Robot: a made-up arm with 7 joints.
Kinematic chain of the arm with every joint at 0, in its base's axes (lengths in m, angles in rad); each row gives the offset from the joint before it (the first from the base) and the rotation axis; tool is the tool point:
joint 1: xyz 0 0 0.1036 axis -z
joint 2: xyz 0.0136 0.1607 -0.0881 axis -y
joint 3: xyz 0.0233 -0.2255 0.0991 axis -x
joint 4: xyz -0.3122 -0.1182 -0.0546 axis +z
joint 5: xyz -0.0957 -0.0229 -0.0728 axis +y
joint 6: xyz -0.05 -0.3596 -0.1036 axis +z
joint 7: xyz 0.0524 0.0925 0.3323 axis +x
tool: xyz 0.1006 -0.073 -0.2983
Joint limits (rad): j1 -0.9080..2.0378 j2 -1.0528..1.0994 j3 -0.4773..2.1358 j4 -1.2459..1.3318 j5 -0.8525..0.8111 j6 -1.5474..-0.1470 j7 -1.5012..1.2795
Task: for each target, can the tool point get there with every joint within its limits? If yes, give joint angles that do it. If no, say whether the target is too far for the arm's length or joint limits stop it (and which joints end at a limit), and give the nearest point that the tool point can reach.
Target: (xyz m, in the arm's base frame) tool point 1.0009 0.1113 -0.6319
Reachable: no: joint limits stop it (at a limit: joint 1, joint 2, joint 3, joint 5, joint 6) | nearest point 0.6863 -0.1633 -0.4315 | short by 0.463 m
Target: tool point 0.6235 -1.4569 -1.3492
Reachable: no: too far | nearest point 0.2753 -0.7750 -0.6857 | short by 1.013 m
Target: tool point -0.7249 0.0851 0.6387
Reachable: yes | joints 1.5938 -0.5152 0.5835 0.3658 -0.1574 -1.3166 -1.0123
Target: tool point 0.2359 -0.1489 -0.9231
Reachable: no: joint limits stop it (at a limit: joint 1, joint 2, joint 3, joint 4, joint 5, joint 6) | nearest point 0.2177 -0.1767 -0.8166 | short by 0.112 m
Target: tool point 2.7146 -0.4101 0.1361
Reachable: no: too far | nearest point 0.8737 -0.1920 0.2824 | short by 1.859 m
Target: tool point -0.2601 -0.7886 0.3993
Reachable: yes | joints 0.0936 -0.3879 0.3436 0.2280 -0.5296 -0.7203 -0.8459
